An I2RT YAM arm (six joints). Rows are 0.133 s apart.
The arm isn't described. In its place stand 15 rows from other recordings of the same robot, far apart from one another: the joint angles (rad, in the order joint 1, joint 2, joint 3, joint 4, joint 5, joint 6), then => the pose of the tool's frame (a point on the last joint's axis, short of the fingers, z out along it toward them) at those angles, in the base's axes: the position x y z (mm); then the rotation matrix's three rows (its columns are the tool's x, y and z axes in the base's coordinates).
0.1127 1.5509 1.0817 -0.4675 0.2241 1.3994 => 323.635 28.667 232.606; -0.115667 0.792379 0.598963; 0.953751 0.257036 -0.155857; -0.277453 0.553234 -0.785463
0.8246 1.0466 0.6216 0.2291 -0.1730 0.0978 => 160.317 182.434 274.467; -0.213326 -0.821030 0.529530; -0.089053 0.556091 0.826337; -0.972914 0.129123 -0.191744
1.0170 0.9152 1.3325 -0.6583 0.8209 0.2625 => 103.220 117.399 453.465; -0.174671 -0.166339 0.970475; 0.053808 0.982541 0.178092; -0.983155 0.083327 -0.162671
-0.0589 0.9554 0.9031 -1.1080 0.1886 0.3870 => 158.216 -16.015 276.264; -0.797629 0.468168 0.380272; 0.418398 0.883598 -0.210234; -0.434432 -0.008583 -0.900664
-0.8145 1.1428 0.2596 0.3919 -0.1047 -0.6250 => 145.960 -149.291 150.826; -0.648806 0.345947 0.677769; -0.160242 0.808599 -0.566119; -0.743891 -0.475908 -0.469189
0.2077 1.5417 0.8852 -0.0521 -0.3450 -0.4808 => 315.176 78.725 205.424; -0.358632 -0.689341 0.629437; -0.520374 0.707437 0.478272; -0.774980 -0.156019 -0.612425
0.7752 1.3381 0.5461 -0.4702 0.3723 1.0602 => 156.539 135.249 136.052; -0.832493 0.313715 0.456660; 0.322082 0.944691 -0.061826; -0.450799 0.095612 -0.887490
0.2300 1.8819 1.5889 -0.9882 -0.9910 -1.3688 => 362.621 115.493 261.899; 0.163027 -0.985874 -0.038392; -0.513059 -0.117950 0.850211; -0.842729 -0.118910 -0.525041
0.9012 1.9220 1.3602 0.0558 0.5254 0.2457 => 288.208 335.316 230.857; -0.390553 -0.320660 0.862929; -0.154338 0.946914 0.282017; -0.907551 -0.023040 -0.419310
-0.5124 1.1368 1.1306 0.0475 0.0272 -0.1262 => 229.486 -130.200 416.031; -0.028967 0.514216 0.857171; -0.128064 0.848555 -0.513375; -0.991343 -0.124644 0.041273
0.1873 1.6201 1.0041 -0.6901 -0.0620 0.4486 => 290.708 57.341 178.881; -0.941974 0.229468 0.245009; 0.262052 0.958822 0.109498; -0.209794 0.167349 -0.963318
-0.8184 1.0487 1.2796 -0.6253 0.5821 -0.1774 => 128.459 -165.870 416.946; -0.427302 0.895335 0.125649; 0.240778 0.246650 -0.938717; -0.871458 -0.370862 -0.320971
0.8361 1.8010 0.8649 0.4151 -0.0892 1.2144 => 244.847 275.757 154.344; -0.857597 0.036766 0.513006; 0.443145 0.559092 0.700741; -0.261054 0.828290 -0.495769
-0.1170 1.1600 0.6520 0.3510 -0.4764 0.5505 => 262.270 -14.388 272.269; -0.313401 -0.213745 0.925253; 0.504902 0.787701 0.352988; -0.804273 0.577789 -0.138946
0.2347 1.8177 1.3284 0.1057 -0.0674 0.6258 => 418.172 102.453 266.315; -0.466507 -0.024073 0.884190; 0.489345 0.825693 0.280663; -0.736826 0.563605 -0.373411
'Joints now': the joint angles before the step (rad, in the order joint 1, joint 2, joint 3, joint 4, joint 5, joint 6). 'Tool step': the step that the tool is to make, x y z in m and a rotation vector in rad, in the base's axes. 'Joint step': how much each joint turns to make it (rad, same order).
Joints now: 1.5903, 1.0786, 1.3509, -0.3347, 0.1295, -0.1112
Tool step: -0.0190, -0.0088, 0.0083, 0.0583, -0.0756, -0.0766
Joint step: 0.1206, -0.0212, -0.0058, 0.0544, 0.1993, -0.0765
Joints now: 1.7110, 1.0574, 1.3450, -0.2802, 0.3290, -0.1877
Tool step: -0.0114, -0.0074, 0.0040, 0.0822, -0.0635, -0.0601
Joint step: 0.0798, -0.0259, -0.0428, 0.1224, 0.1350, -0.0926
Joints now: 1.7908, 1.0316, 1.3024, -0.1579, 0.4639, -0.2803
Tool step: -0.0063, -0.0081, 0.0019, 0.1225, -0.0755, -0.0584
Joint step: 0.0526, -0.0346, -0.0812, 0.2158, 0.0887, -0.1406
